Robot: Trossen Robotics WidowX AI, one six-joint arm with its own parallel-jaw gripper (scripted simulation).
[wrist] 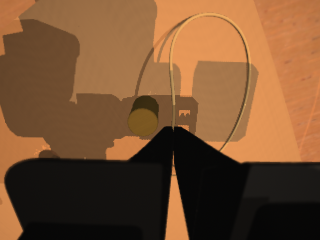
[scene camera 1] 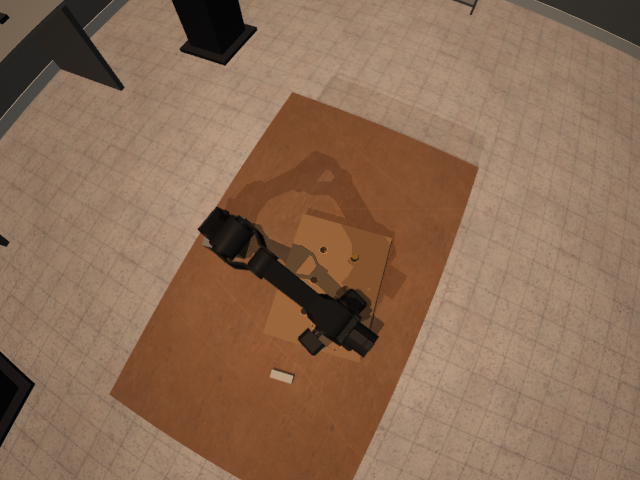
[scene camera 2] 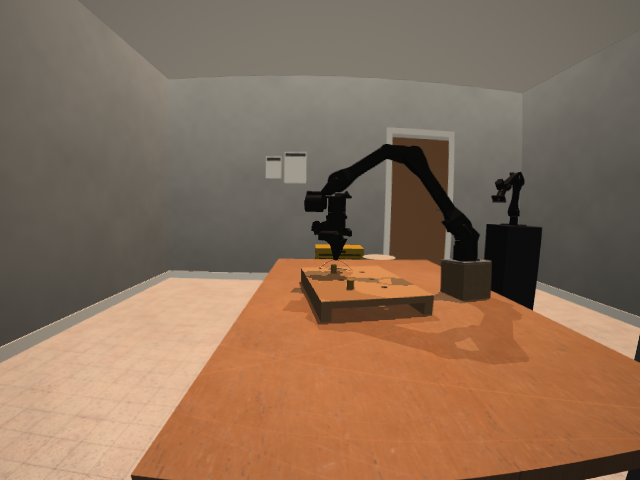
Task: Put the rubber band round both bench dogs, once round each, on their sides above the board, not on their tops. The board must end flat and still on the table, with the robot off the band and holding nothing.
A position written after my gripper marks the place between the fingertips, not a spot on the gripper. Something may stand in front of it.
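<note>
In scene camera 1, I can see my gripper (scene camera 1: 332, 323), and a wooden board (scene camera 1: 340, 266) is visible there as well. Scene camera 2 gives me my gripper (scene camera 2: 335, 260). The wrist view shows the board (wrist: 78, 78) together with my gripper (wrist: 172, 134).
</note>
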